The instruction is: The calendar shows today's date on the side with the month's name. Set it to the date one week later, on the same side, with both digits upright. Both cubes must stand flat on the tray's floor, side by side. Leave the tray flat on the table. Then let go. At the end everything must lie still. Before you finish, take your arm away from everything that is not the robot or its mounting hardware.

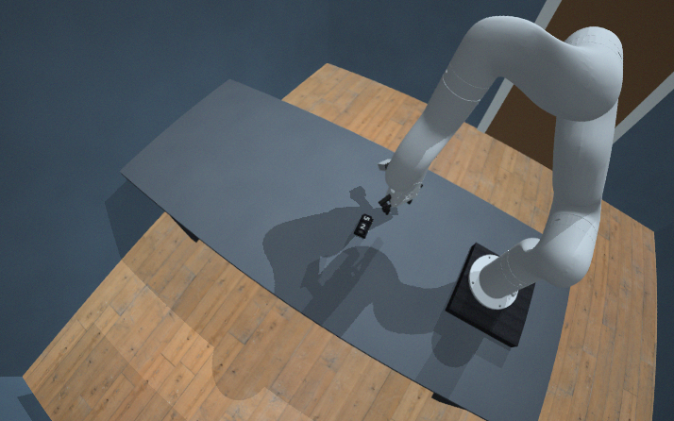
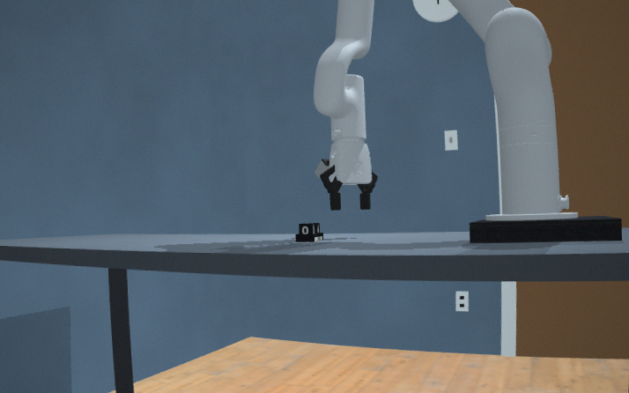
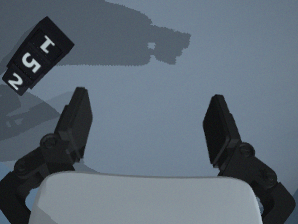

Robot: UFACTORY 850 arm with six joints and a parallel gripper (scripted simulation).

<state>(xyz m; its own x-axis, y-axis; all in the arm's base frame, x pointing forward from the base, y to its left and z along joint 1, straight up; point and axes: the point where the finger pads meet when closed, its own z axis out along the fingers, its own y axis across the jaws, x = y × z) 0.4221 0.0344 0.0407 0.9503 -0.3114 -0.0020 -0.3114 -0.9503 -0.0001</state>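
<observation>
The calendar cube is 120 mm to the left of my hand, 50 mm below it and 40 mm ahead of it. Round my hand: black tray 110 mm to the left, 70 mm below, 40 mm ahead.
</observation>
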